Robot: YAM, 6 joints.
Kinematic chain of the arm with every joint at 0, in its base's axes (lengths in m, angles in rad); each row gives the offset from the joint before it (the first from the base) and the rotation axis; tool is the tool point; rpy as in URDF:
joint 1: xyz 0 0 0.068 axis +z
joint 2: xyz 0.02 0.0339 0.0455 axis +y
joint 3: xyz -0.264 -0.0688 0 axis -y
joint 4: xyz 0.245 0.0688 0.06 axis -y
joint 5: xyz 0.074 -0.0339 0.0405 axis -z
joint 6: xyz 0.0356 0 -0.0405 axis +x
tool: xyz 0 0 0 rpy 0 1.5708 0
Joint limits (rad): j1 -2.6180..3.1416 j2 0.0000..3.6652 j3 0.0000..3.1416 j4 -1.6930..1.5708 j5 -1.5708..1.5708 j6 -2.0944..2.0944
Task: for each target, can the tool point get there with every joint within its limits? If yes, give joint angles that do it. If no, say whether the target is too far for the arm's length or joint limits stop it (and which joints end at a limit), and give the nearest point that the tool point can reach.
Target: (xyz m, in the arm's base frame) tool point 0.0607 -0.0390 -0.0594
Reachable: yes | joints -0.5000 2.5557 0.3103 0.0726 0.1453 1.0977
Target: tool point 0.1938 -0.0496 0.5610
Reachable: yes | joints -0.1284 1.4347 2.2656 -1.1934 0.7530 -1.4867
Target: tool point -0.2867 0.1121 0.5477
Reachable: yes | joints -0.2688 0.5563 1.9809 1.2085 -1.1158 -0.9259
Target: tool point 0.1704 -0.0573 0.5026
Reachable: yes | joints -0.4307 0.9576 1.2630 0.1132 -0.5657 -1.0605
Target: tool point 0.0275 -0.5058 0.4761
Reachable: yes | joints -1.4789 2.5543 2.8234 0.8419 0.5625 -0.6987
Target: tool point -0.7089 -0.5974 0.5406
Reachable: no: too far | nearest point -0.4483 -0.3778 0.3801 | short by 0.377 m
